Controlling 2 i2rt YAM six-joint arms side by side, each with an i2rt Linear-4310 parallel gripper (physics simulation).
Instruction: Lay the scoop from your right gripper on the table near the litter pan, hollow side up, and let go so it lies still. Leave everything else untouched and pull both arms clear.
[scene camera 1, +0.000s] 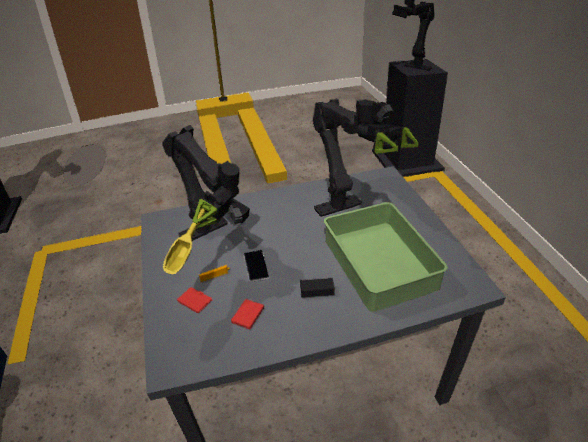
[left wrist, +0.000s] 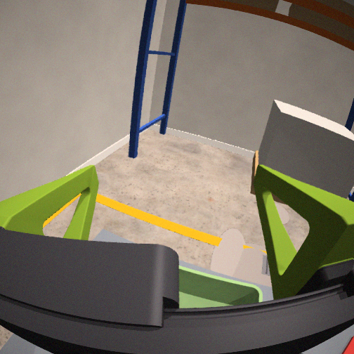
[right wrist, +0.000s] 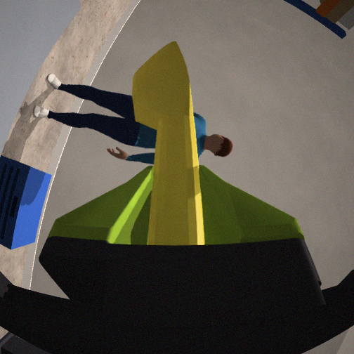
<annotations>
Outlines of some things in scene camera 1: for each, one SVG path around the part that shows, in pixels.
My left gripper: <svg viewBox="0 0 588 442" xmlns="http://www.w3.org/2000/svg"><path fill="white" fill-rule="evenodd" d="M419 142L407 127L401 128L396 126L375 131L375 137L367 135L369 141L374 142L373 152L376 154L398 152L397 135L401 134L401 148L418 147ZM407 135L414 141L415 144L408 144Z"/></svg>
My right gripper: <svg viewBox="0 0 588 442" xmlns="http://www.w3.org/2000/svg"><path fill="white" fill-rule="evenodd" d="M222 189L218 189L214 194L206 191L204 193L205 199L201 198L199 200L193 222L197 224L205 219L209 221L199 224L197 229L215 224L216 222L218 223L221 220L223 201L217 196L223 191ZM203 208L205 210L205 215L197 219L200 209Z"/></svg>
A green litter pan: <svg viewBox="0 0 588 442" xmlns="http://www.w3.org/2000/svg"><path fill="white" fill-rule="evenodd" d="M388 202L329 216L324 219L328 247L366 308L371 312L438 291L441 287L444 272L447 270L446 263L392 203Z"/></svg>
</annotations>
